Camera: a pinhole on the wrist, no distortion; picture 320 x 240 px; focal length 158.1 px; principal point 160.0 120.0 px. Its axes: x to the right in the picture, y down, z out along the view. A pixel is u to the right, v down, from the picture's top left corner.
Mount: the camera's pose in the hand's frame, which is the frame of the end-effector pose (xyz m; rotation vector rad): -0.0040 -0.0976 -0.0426 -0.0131 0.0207 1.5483
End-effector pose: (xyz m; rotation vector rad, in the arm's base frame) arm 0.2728 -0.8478 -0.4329 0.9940 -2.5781 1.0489
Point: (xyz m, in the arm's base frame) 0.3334 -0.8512 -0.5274
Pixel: 297 226
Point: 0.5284 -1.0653 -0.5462
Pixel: 89 186
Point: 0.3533 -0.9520 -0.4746
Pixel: 171 142
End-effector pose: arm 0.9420 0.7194 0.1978 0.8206 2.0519 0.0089
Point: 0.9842 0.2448 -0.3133
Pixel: 32 85
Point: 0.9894 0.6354 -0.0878
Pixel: 142 32
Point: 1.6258 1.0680 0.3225
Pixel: outside the picture
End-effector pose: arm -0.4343 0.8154 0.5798 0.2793 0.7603 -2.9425
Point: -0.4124 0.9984 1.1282
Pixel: 34 169
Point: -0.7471 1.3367 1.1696
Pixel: outside the picture
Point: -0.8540 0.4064 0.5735
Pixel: outside the picture
